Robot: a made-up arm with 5 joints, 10 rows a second.
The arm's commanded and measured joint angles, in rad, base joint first. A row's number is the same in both.
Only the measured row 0 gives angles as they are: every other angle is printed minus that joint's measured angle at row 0.
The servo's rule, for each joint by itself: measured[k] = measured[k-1] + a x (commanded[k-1-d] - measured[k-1]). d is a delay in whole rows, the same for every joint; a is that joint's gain. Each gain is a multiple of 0.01, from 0.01 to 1. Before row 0 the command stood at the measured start. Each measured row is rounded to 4 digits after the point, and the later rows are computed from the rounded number. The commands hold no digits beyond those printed.
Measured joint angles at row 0: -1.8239, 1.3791, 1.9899, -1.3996, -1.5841
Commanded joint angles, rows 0 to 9: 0.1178, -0.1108, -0.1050, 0.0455, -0.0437; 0.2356, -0.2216, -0.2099, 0.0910, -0.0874; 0.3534, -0.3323, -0.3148, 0.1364, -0.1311; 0.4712, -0.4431, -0.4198, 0.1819, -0.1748; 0.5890, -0.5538, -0.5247, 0.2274, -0.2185; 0.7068, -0.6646, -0.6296, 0.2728, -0.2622; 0.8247, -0.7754, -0.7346, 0.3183, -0.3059; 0.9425, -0.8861, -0.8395, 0.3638, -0.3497; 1.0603, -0.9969, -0.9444, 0.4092, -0.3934; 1.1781, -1.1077, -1.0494, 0.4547, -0.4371
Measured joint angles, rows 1 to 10: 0.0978, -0.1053, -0.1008, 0.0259, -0.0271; 0.2122, -0.2158, -0.2055, 0.0630, -0.0645; 0.3294, -0.3265, -0.3104, 0.1048, -0.1058; 0.4471, -0.4373, -0.4154, 0.1487, -0.1486; 0.5649, -0.5480, -0.5203, 0.1936, -0.1919; 0.6827, -0.6588, -0.6252, 0.2387, -0.2355; 0.8006, -0.7696, -0.7302, 0.2841, -0.2791; 0.9184, -0.8803, -0.8351, 0.3295, -0.3229; 1.0362, -0.9911, -0.9400, 0.3749, -0.3666; 1.1540, -1.1019, -1.0450, 0.4204, -0.4103
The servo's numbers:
d 0
a 0.83 0.95 0.96 0.57 0.62

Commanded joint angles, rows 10 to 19: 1.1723, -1.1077, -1.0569, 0.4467, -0.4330; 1.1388, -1.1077, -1.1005, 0.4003, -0.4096; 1.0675, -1.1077, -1.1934, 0.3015, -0.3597; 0.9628, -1.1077, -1.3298, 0.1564, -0.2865; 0.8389, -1.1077, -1.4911, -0.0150, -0.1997; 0.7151, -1.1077, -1.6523, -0.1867, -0.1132; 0.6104, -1.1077, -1.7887, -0.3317, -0.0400; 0.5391, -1.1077, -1.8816, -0.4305, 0.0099; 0.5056, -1.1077, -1.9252, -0.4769, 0.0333; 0.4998, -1.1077, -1.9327, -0.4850, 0.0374
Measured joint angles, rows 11 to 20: 1.1692, -1.1074, -1.0564, 0.4354, -0.4244; 1.1440, -1.1077, -1.0987, 0.4154, -0.4152; 1.0805, -1.1077, -1.1896, 0.3505, -0.3808; 0.9828, -1.1077, -1.3242, 0.2399, -0.3223; 0.8634, -1.1077, -1.4844, 0.0946, -0.2463; 0.7403, -1.1077, -1.6456, -0.0657, -0.1638; 0.6325, -1.1077, -1.7830, -0.2173, -0.0870; 0.5550, -1.1077, -1.8777, -0.3388, -0.0269; 0.5140, -1.1077, -1.9233, -0.4175, 0.0104; 0.5022, -1.1077, -1.9323, -0.4560, 0.0271
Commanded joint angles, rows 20 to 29: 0.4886, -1.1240, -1.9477, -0.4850, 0.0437; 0.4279, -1.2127, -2.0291, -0.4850, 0.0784; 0.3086, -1.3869, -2.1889, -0.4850, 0.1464; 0.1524, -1.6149, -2.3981, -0.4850, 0.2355; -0.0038, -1.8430, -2.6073, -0.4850, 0.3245; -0.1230, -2.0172, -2.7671, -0.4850, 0.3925; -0.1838, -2.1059, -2.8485, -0.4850, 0.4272; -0.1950, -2.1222, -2.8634, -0.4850, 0.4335; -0.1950, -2.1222, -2.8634, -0.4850, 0.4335; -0.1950, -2.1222, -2.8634, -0.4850, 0.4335
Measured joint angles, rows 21 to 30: 0.4909, -1.1232, -1.9471, -0.4725, 0.0374; 0.4386, -1.2082, -2.0258, -0.4796, 0.0628; 0.3307, -1.3780, -2.1824, -0.4827, 0.1146; 0.1827, -1.6031, -2.3895, -0.4840, 0.1896; 0.0279, -1.8310, -2.5986, -0.4846, 0.2732; -0.0973, -2.0079, -2.7604, -0.4848, 0.3472; -0.1691, -2.1010, -2.8450, -0.4849, 0.3968; -0.1906, -2.1211, -2.8627, -0.4850, 0.4196; -0.1943, -2.1221, -2.8634, -0.4850, 0.4282; -0.1949, -2.1222, -2.8634, -0.4850, 0.4315
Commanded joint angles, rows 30 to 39: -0.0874, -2.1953, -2.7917, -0.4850, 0.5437; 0.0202, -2.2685, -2.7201, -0.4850, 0.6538; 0.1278, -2.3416, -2.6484, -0.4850, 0.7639; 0.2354, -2.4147, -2.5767, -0.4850, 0.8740; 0.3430, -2.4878, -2.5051, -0.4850, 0.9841; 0.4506, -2.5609, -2.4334, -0.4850, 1.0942; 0.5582, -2.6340, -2.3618, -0.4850, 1.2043; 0.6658, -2.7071, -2.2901, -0.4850, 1.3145; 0.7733, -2.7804, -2.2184, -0.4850, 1.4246; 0.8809, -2.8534, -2.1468, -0.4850, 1.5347
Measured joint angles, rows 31 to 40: -0.1057, -2.1916, -2.7946, -0.4850, 0.5011; -0.0012, -2.2647, -2.7231, -0.4850, 0.5958; 0.1059, -2.3378, -2.6514, -0.4850, 0.7000; 0.2134, -2.4109, -2.5797, -0.4850, 0.8079; 0.3210, -2.4840, -2.5081, -0.4850, 0.9171; 0.4286, -2.5571, -2.4364, -0.4850, 1.0269; 0.5362, -2.6302, -2.3648, -0.4850, 1.1369; 0.6438, -2.7033, -2.2931, -0.4850, 1.2470; 0.7513, -2.7765, -2.2214, -0.4850, 1.3571; 0.8589, -2.8496, -2.1498, -0.4850, 1.4672
